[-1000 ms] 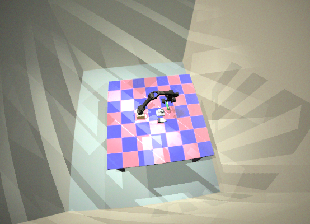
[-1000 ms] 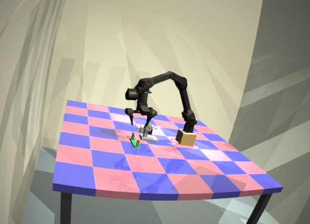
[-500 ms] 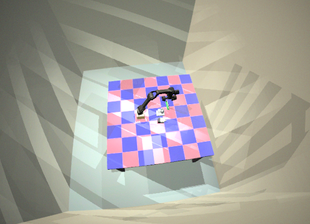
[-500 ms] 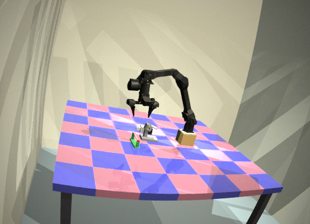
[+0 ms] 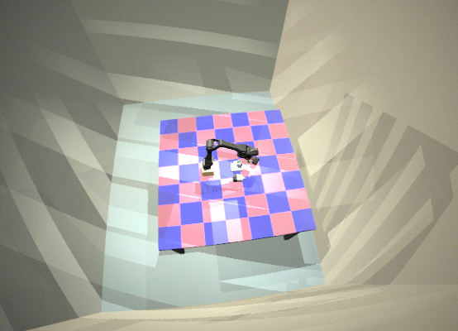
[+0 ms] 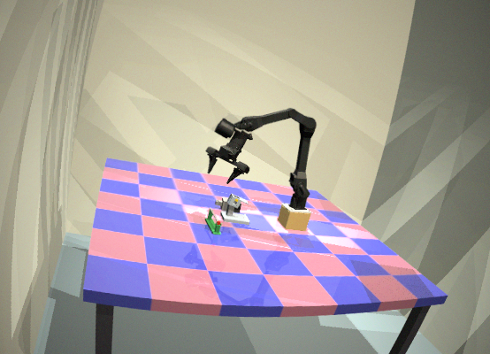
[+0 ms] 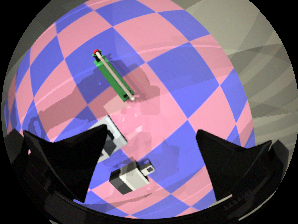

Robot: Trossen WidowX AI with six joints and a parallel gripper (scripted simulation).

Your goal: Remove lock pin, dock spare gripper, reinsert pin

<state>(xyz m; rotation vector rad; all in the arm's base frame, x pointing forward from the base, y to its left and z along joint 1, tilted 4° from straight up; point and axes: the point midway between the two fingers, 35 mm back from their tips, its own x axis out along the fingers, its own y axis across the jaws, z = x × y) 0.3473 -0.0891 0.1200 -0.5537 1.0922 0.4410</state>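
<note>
Now: the spare gripper 120 mm behind my gripper tip, 80 mm to the right of it and 140 mm below it. Round my gripper tip: grey mount (90 mm behind, 40 mm to the left, 110 mm below); then green bar-shaped piece (40 mm ahead, 120 mm to the left, 130 mm below).
</note>
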